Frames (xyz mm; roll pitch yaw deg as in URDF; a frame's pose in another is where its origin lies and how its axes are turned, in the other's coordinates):
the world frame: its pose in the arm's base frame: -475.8 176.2 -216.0 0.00 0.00 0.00
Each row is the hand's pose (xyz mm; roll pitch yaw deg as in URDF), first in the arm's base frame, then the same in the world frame.
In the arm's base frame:
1: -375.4 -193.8 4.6 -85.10 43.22 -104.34
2: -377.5 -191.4 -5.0 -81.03 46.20 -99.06
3: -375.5 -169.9 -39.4 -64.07 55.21 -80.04
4: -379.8 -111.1 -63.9 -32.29 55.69 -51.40
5: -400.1 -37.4 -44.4 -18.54 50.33 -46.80
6: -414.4 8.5 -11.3 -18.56 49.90 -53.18
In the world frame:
1: 100.4 -370.0 220.6 -85.10 43.22 -104.34
2: 98.3 -367.6 211.0 -81.03 46.20 -99.06
3: 100.3 -346.1 176.6 -64.07 55.21 -80.04
4: 96.0 -287.3 152.1 -32.29 55.69 -51.40
5: 75.7 -213.6 171.6 -18.54 50.33 -46.80
6: 61.4 -167.7 204.7 -18.56 49.90 -53.18

